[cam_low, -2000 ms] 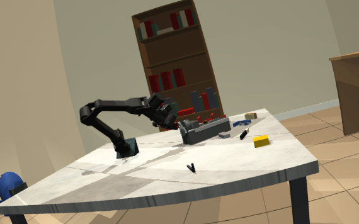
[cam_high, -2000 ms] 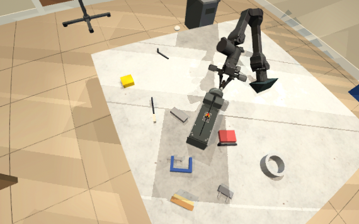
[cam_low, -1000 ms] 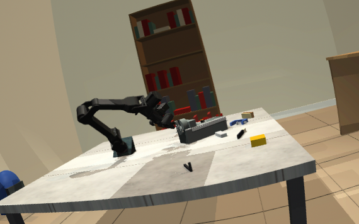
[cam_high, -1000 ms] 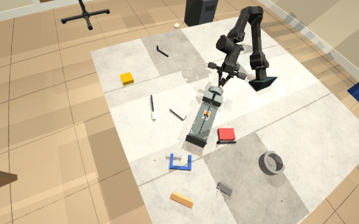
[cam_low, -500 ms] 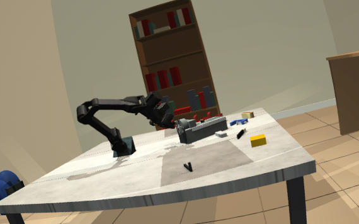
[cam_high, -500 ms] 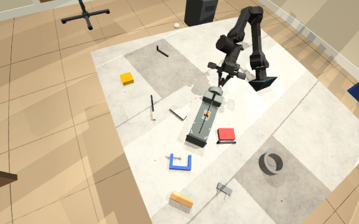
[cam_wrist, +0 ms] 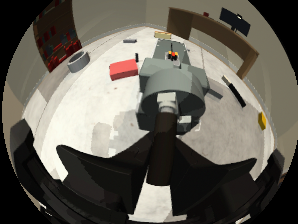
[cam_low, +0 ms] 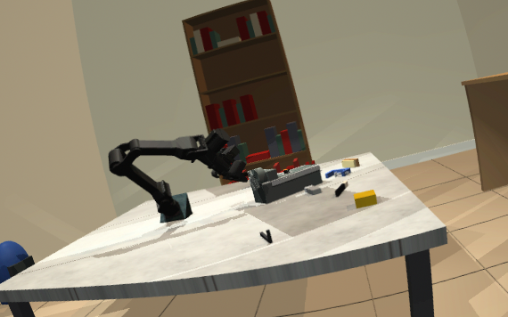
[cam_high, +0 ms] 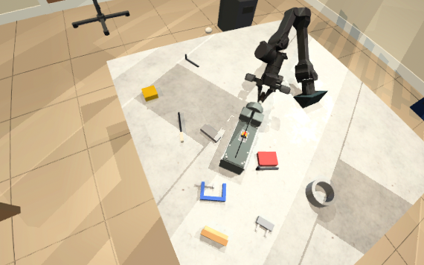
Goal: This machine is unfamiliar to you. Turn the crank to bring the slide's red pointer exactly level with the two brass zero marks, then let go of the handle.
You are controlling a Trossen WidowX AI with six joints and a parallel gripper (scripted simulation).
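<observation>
Now: gripper tip 3 cm below the crank handle, 1 cm to the left of it and 1 cm past it. Also, from my gripper tip: grey block: 22 cm ahead, 8 cm below, 2 cm to the right; then red pointer: 14 cm ahead, 8 cm to the left, 1 cm below; then red block: 20 cm to the left, 9 cm ahead, 8 cm below.
</observation>
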